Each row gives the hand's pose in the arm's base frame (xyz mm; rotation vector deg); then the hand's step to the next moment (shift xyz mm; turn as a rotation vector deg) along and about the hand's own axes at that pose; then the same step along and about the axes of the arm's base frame.
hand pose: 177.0 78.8 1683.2 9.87 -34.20 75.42
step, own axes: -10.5 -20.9 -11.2 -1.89 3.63 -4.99
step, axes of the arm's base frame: 21.8 -9.5 -10.3 -2.10 1.57 -5.90
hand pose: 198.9 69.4 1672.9 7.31 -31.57 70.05
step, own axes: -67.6 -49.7 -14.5 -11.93 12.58 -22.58
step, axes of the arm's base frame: 34.8 -69.8 -34.2 -6.75 2.84 -27.51
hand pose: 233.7 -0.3 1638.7 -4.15 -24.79 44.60
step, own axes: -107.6 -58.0 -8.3 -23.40 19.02 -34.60
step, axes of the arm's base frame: -25.8 -115.3 -32.5 -13.39 0.62 -43.90
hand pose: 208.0 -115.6 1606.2 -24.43 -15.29 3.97
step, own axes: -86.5 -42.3 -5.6 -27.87 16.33 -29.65
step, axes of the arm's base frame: -81.3 -51.2 -8.1 -19.00 -0.40 -39.51
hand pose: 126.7 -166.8 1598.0 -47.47 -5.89 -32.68
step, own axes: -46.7 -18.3 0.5 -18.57 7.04 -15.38
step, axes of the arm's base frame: -48.9 11.1 -1.6 -14.08 0.83 -20.79
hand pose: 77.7 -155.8 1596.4 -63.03 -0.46 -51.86
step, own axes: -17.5 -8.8 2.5 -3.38 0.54 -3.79
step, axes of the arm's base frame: -16.0 11.6 0.5 -3.44 -0.72 -3.71
